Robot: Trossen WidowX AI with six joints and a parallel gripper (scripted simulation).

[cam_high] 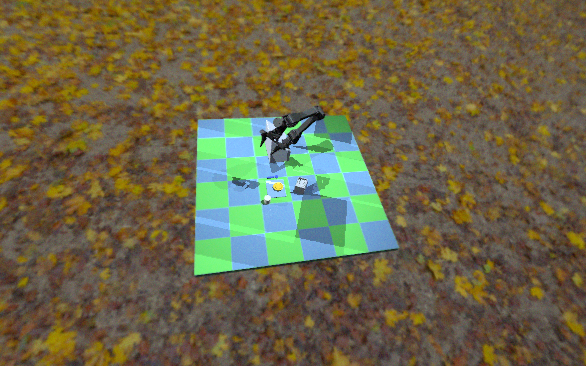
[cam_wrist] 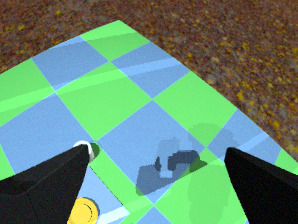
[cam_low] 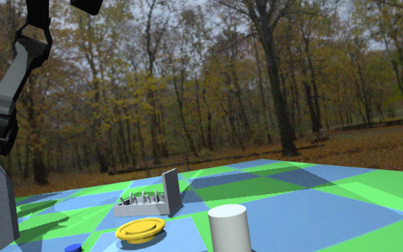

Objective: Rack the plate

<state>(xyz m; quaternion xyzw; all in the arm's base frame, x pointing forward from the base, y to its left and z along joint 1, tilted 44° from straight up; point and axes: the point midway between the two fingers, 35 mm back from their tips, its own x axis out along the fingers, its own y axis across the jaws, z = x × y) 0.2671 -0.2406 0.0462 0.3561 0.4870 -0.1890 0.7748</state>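
The yellow plate is 4 cm ahead of my gripper tip, 10 cm to the left of it and 33 cm below it. From my gripper tip the other things lie so: white cylinder (16 cm ahead, 2 cm to the left, 32 cm below); then dish rack (3 cm ahead, 27 cm to the left, 33 cm below); then blue spoon (5 cm behind, 8 cm to the left, 35 cm below).
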